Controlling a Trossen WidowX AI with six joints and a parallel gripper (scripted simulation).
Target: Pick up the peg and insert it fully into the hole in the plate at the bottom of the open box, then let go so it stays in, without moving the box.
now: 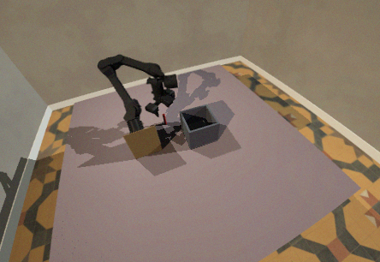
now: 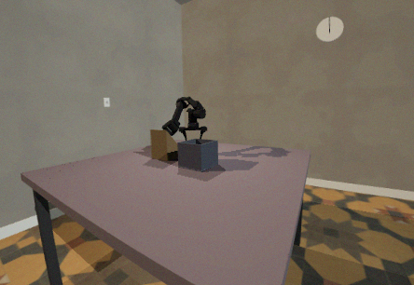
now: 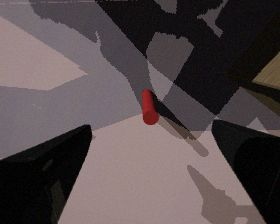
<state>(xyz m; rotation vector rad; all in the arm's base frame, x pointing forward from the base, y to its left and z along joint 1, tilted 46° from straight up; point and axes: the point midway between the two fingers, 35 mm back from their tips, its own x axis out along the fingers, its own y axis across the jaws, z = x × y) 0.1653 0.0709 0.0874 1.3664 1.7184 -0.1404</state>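
The red peg is 100 mm below my hand. Round my hand: dark plate (150 mm ahead, 160 mm to the right, 90 mm below).
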